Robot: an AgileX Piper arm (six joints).
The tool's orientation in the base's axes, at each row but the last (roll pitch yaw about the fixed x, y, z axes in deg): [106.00 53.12 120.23]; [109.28 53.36 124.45]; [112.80 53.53 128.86]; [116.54 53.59 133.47]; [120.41 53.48 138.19]
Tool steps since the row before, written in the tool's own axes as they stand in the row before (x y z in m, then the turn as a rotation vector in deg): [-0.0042 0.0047 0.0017 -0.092 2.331 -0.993]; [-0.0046 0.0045 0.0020 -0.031 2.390 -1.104]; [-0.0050 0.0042 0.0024 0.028 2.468 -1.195]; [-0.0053 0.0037 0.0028 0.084 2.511 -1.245]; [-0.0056 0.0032 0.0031 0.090 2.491 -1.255]
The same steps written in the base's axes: [0.0022 0.0021 0.0058 -1.254 1.533 1.583]; [0.0027 0.0020 0.0058 -1.388 1.576 1.589]; [0.0034 0.0019 0.0058 -1.505 1.636 1.605]; [0.0040 0.0018 0.0055 -1.580 1.679 1.596]; [0.0046 0.0016 0.0052 -1.588 1.660 1.584]
